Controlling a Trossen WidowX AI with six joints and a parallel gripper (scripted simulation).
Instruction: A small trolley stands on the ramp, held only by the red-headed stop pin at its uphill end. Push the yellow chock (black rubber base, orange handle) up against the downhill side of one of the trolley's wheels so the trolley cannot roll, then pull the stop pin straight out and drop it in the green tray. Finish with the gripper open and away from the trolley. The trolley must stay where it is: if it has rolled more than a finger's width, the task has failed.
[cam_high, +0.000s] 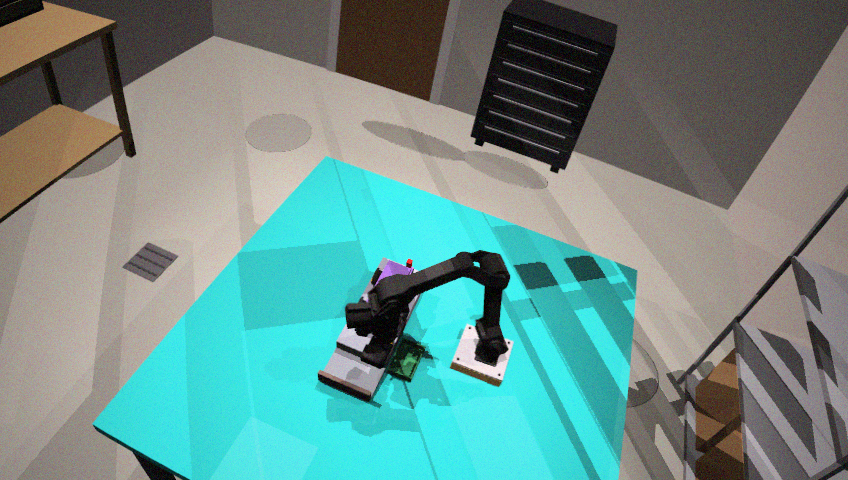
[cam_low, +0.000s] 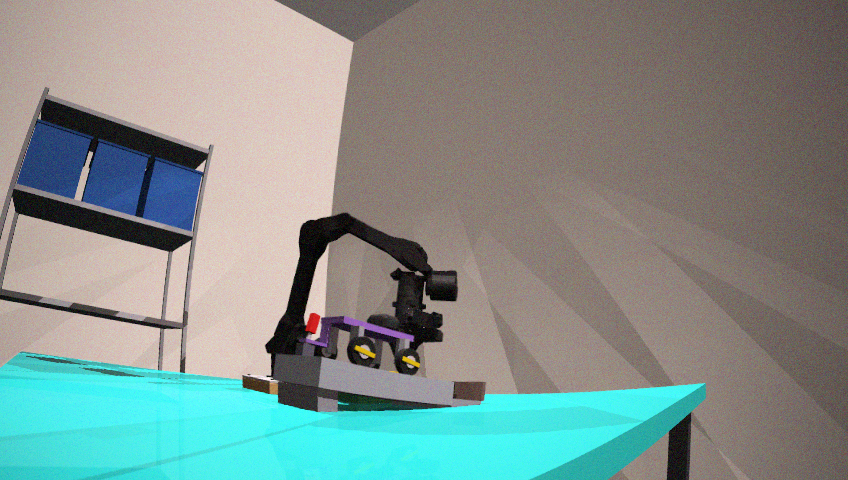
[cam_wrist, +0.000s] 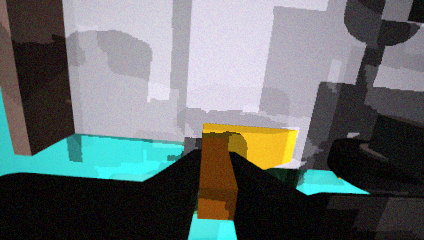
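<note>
The red-headed stop pin is 2 cm ahead of my gripper tip, 27 cm to the right of it and 5 cm above it. Also, from my gripper tip: green tray: 6 cm behind, 4 cm to the right, 9 cm below; brown lip: 6 cm ahead, 12 cm to the left, 6 cm below; yellow chock: 2 cm to the right, 1 cm below.
</note>
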